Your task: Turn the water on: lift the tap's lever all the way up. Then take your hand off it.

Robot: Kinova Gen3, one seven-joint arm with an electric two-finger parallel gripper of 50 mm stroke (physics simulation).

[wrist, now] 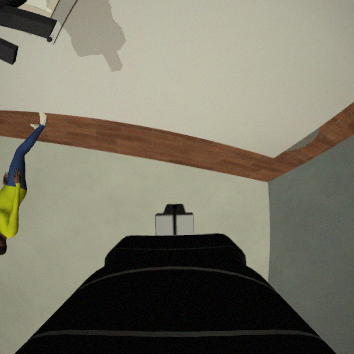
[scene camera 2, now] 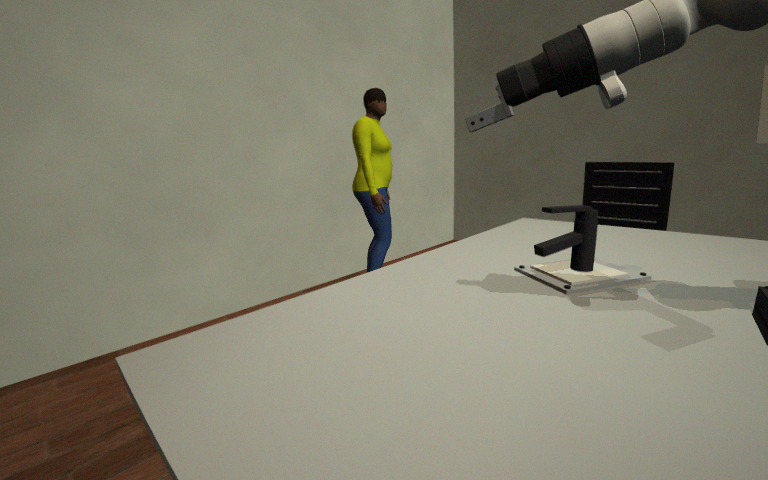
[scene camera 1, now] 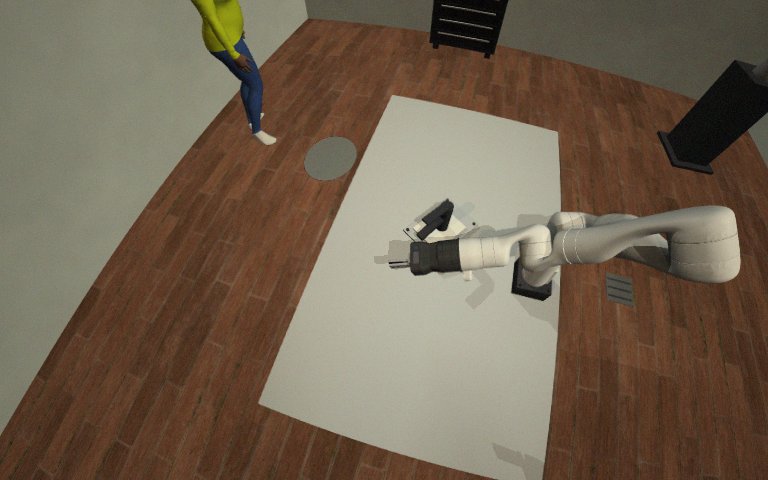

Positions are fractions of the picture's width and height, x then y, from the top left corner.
Observation:
I see my gripper (scene camera 2: 0.61, 0.26) and a square base plate (scene camera 2: 0.82, 0.58).
My gripper also shows in the wrist view (wrist: 0.49, 0.61).

